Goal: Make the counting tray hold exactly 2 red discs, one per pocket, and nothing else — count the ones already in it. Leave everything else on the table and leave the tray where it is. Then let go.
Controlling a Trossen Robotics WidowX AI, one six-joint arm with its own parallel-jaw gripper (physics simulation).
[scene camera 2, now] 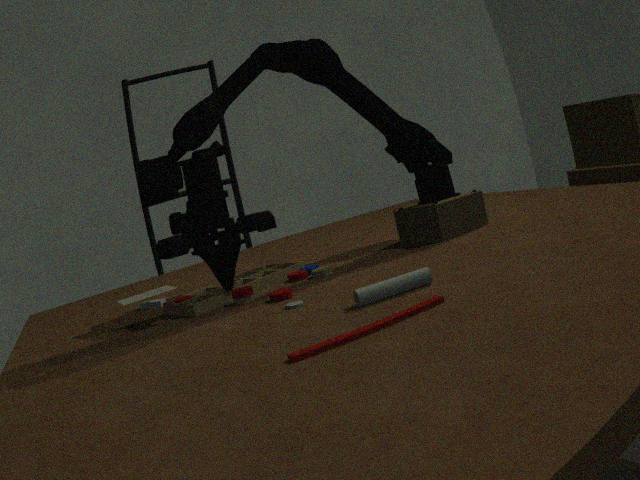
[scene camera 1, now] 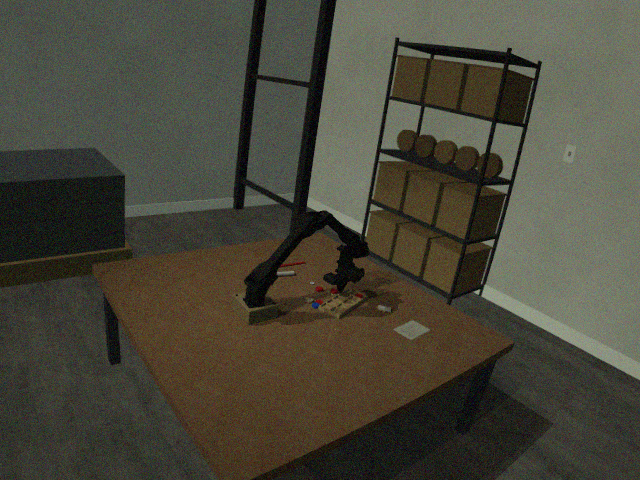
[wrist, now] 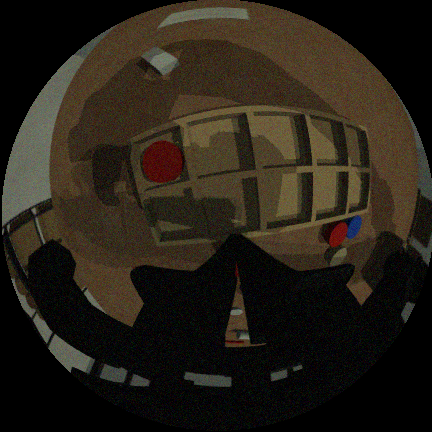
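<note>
The wooden counting tray (scene camera 1: 339, 313) (scene camera 2: 194, 309) (wrist: 250, 111) lies on the table with one red disc (scene camera 1: 360, 295) (scene camera 2: 182, 299) (wrist: 162, 160) in an end pocket; its other pockets look empty. My gripper (scene camera 1: 341, 289) (scene camera 2: 228, 285) (wrist: 234, 238) is shut with nothing between the fingers, its tip low at the tray's near edge. A loose red disc (scene camera 2: 242, 291) (wrist: 236, 270) lies right beside the tip and shows only as a sliver in the wrist view. Another red disc (scene camera 1: 319, 289) (scene camera 2: 280, 294) lies on the table nearby. A third red disc (scene camera 2: 297, 274) (wrist: 337, 234) lies by the tray's other end.
A blue disc (scene camera 2: 310, 268) (wrist: 354, 226), a small pale disc (scene camera 2: 293, 304), a white cylinder (scene camera 1: 286, 273) (scene camera 2: 391, 287) and a red rod (scene camera 1: 292, 263) (scene camera 2: 366, 330) lie on the table. A white block (scene camera 1: 384, 308) (wrist: 160, 60) and a paper (scene camera 1: 411, 330) lie beyond the tray. A shelf rack (scene camera 1: 384, 119) stands behind.
</note>
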